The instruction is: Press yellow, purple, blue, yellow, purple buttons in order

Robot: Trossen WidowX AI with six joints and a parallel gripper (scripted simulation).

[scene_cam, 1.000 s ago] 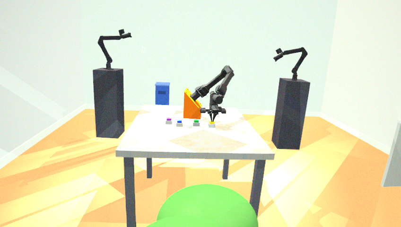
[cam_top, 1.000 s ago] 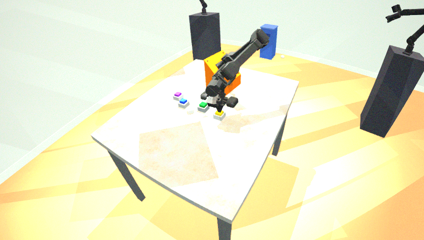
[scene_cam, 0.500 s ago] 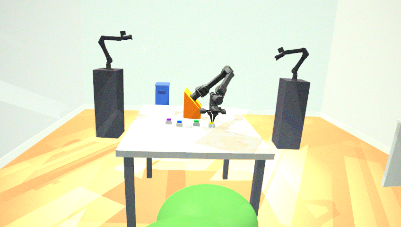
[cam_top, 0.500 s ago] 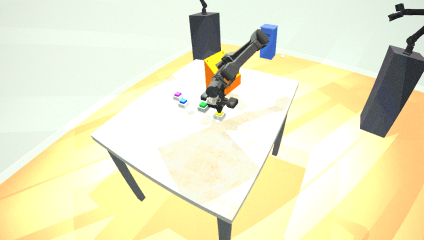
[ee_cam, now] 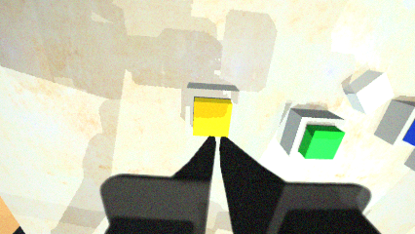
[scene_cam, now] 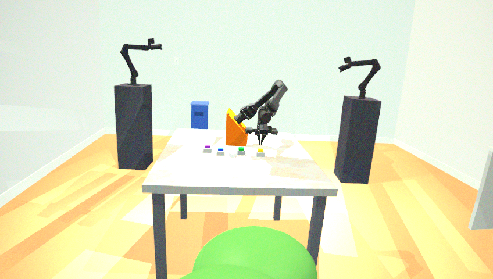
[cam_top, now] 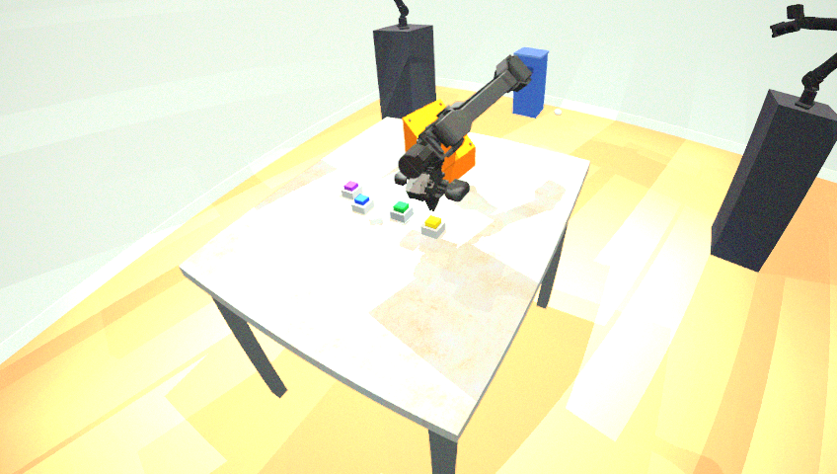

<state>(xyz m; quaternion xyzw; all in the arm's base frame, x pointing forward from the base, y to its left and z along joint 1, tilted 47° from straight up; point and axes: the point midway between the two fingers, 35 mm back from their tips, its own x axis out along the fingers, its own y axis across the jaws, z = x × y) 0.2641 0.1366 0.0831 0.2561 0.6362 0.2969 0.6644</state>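
Right now my gripper tip is 4 cm above the yellow button. Also, from my gripper tip: blue button: 2 cm ahead, 23 cm to the right, 4 cm below; then white block: 5 cm ahead, 16 cm to the right, 6 cm below; then green button: 1 cm behind, 11 cm to the right, 4 cm below.
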